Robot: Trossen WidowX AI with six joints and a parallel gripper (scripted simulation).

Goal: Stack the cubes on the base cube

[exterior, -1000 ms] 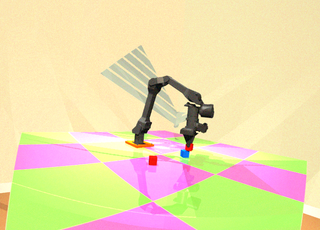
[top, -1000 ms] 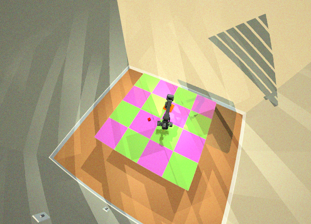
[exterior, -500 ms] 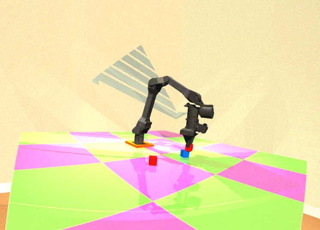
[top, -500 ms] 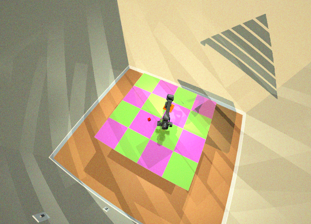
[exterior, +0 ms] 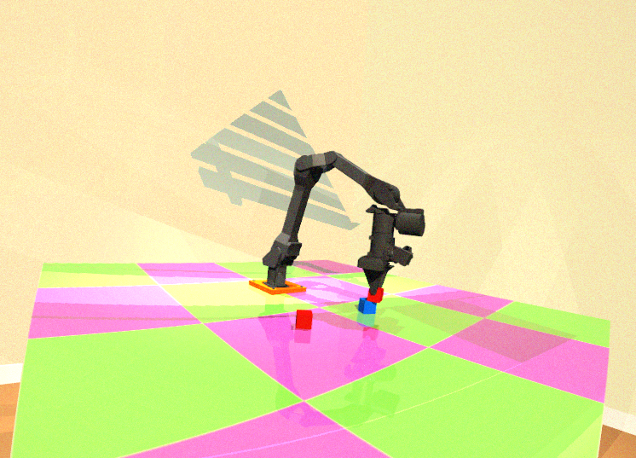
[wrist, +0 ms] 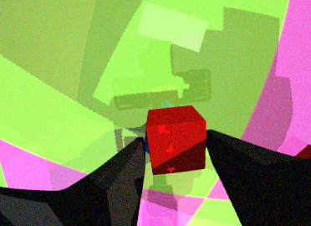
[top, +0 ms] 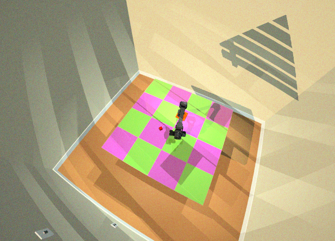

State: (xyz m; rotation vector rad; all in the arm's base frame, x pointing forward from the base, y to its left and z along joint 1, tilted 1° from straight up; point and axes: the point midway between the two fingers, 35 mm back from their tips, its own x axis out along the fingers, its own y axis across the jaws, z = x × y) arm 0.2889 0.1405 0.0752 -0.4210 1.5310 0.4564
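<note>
Right now the red cube is right at my gripper tip. Round my gripper tip: blue base cube (20 mm behind, 10 mm to the right, 40 mm below).
</note>
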